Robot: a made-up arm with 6 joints.
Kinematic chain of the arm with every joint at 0, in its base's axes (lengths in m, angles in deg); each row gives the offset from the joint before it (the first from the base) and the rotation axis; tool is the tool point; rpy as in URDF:
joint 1: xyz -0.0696 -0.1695 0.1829 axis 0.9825 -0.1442 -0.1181
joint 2: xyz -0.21 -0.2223 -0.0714 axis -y
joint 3: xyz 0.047 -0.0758 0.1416 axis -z
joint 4: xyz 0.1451 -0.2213 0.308 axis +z
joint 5: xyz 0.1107 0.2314 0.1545 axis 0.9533 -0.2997 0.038
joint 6: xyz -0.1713 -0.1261 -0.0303 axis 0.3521 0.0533 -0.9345
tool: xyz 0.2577 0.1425 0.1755 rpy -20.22 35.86 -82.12
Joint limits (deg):
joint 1: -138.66..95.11
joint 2: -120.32..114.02
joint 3: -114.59..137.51
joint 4: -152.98..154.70
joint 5: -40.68..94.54
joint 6: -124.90..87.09
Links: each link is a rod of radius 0.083 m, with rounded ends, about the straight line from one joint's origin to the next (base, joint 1, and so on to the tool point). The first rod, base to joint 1, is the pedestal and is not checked.
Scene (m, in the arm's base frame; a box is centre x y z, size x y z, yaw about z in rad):
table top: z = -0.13
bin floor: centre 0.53 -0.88 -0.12 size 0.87 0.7 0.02 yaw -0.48
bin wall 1: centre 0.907 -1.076 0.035 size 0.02 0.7 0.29 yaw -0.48
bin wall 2: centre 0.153 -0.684 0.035 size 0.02 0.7 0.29 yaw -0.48
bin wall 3: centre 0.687 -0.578 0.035 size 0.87 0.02 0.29 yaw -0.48
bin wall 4: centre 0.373 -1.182 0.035 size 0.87 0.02 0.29 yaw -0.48
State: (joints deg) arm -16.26 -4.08 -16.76 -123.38 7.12 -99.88
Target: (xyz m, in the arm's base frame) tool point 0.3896 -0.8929 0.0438
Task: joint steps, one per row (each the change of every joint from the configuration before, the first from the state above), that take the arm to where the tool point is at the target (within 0.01 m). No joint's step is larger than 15 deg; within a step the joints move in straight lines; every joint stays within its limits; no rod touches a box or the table.
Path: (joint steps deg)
1: -1.44 -2.74 13.92 2.90 -0.68 -4.54
2: -1.45 -2.74 13.91 2.90 -0.69 -4.54
3: -3.61 -12.90 -0.06 -2.48 3.11 -3.18
4: -3.60 -12.90 -0.07 -2.48 3.11 -3.19
5: -3.61 -12.90 -0.06 -2.48 3.11 -3.19
6: -3.61 -12.90 -0.06 -2.48 3.10 -3.19
7: -3.60 -12.90 -0.07 -2.48 3.11 -3.19

